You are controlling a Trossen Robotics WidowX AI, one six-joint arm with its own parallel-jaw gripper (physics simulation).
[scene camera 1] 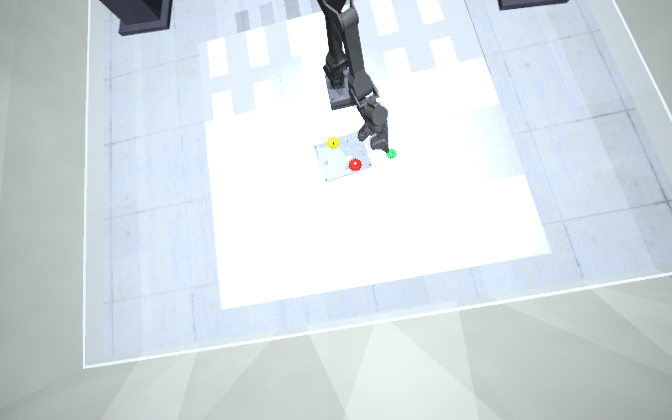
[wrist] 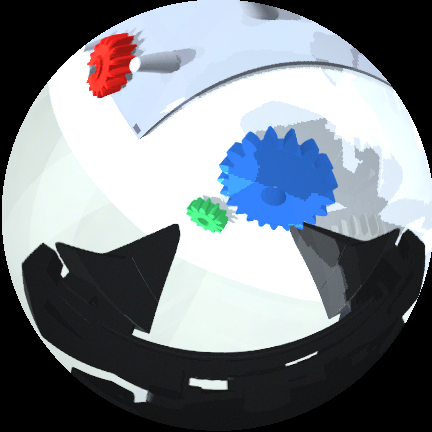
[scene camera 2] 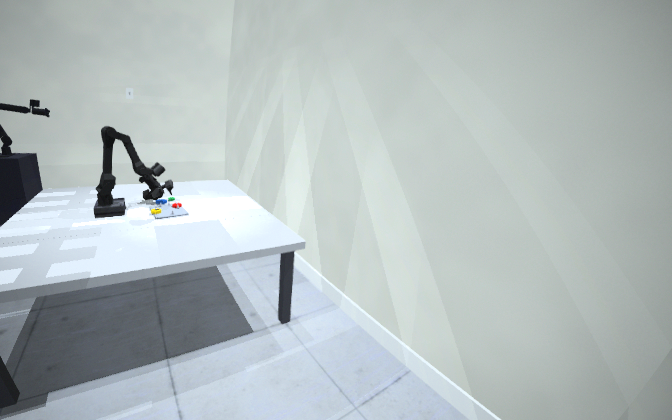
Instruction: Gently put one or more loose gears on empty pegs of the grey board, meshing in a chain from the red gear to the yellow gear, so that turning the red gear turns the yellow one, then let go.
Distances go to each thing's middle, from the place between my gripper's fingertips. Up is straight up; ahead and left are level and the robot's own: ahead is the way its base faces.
Right now my hand is 4 cm short of the green gear (wrist: 204, 213), 2 cm to the right of it and 1 cm above it. Round my hand: red gear (wrist: 112, 63): 14 cm to the right, 7 cm ahead; then white gear (wrist: 363, 229): 10 cm behind, 1 cm below; then blue gear (wrist: 304, 181): 3 cm to the right, 2 cm behind, 1 cm below.
